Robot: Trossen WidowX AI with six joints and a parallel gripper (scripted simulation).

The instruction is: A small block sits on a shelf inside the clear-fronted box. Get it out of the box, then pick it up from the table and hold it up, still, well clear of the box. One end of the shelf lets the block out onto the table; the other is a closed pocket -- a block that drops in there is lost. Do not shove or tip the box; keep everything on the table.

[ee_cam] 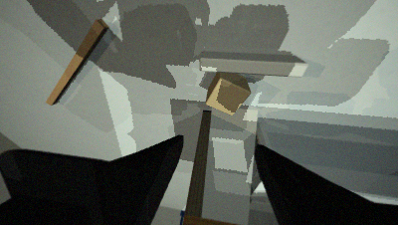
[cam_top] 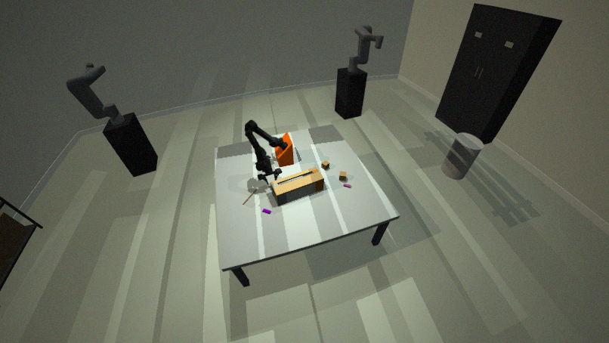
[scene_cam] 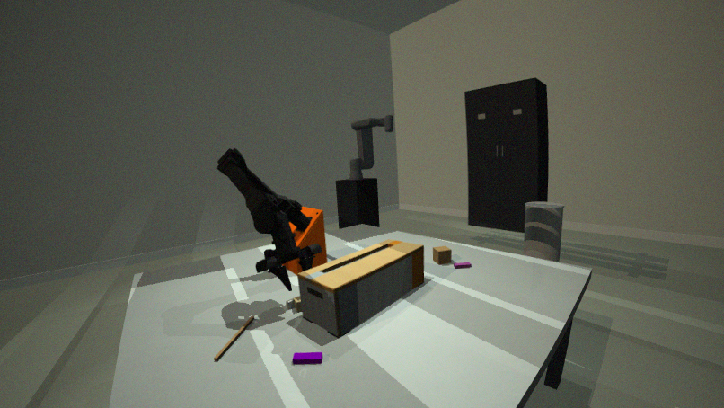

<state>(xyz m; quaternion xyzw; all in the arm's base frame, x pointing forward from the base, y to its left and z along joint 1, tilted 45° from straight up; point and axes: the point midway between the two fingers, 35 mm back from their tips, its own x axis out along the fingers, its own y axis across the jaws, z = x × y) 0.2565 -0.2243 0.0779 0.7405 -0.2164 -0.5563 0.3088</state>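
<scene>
The tan block lies 2 cm behind my gripper tip, 1 cm to the left of it and 6 cm below it. From my gripper tip the other things lie so: thin wooden stick 1 cm behind, 19 cm to the right, 7 cm below; box 5 cm ahead, 17 cm to the left, 1 cm below; brown cube 11 cm ahead, 57 cm to the left, 5 cm below.
</scene>
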